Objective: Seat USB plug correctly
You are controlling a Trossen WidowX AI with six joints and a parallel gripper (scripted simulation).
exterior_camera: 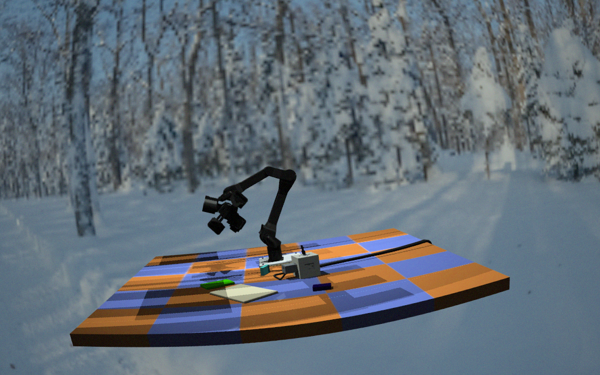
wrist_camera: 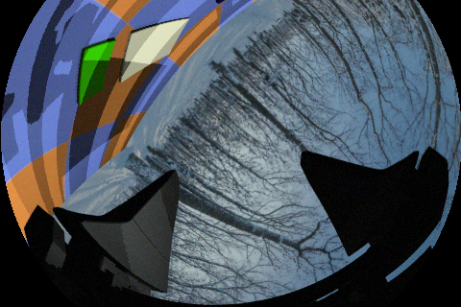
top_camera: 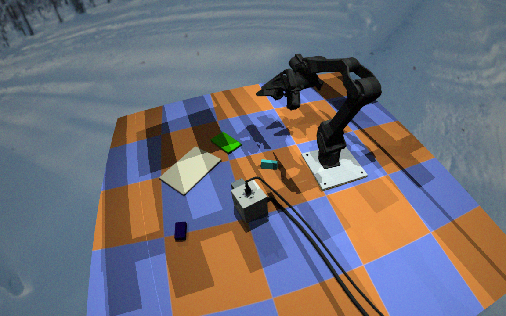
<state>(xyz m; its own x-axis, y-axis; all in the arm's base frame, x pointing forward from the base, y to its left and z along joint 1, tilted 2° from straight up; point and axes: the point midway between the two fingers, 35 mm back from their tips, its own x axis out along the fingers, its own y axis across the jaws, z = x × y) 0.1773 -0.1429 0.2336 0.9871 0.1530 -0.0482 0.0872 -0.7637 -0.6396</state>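
The dark USB plug is 26 cm to the left of my gripper tip, 15 cm below it and 10 cm ahead of it. Also, from my gripper tip: green block 23 cm below, 13 cm ahead, 6 cm to the right; teal block 22 cm below, 11 cm to the left; beige flat pad 28 cm ahead, 24 cm below, 5 cm to the left.
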